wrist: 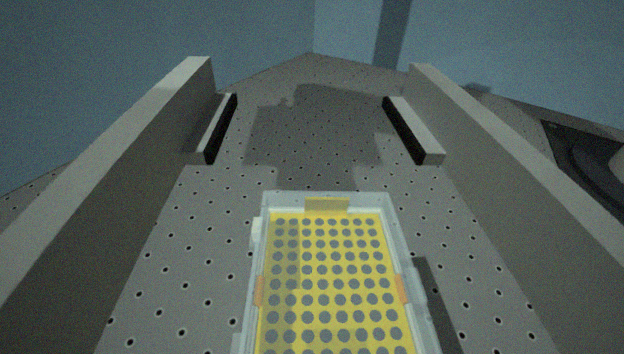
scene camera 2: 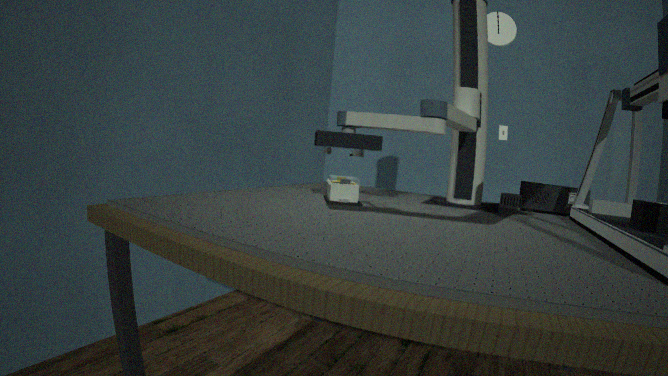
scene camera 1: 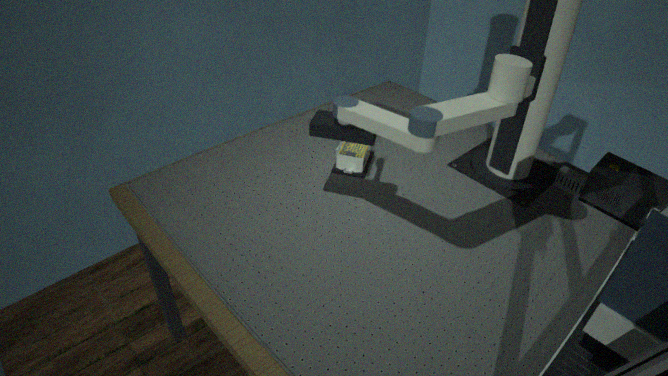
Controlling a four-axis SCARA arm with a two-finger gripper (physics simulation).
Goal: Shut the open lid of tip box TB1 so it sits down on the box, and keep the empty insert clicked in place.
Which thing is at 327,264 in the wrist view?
A clear lid.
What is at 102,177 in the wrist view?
My gripper.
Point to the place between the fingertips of my gripper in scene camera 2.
339,151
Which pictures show my gripper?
The wrist view, scene camera 2 and scene camera 1: all of them.
